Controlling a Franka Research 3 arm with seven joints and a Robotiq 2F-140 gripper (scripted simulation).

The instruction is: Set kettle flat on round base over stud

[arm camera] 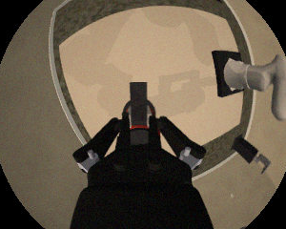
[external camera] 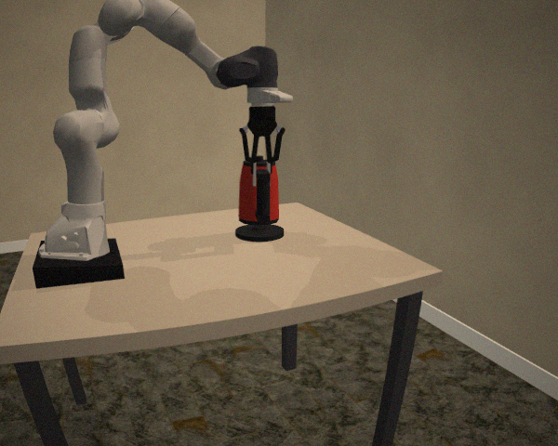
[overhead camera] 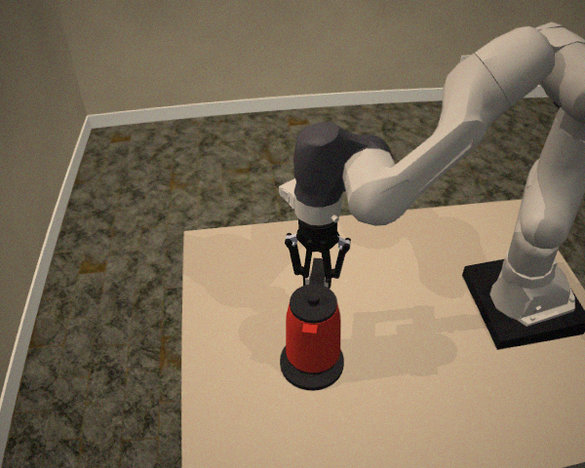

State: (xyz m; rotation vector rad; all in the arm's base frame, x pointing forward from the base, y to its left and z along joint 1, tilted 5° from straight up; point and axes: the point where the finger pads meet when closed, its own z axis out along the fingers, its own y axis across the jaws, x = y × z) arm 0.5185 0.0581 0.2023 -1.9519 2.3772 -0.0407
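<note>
Now: hand 60 mm above the red kettle, 30 mm to the right of it and 10 mm short of it. From my hand the other things lie so: round kettle base: 190 mm below, 70 mm to the left, 10 mm ahead.
</note>
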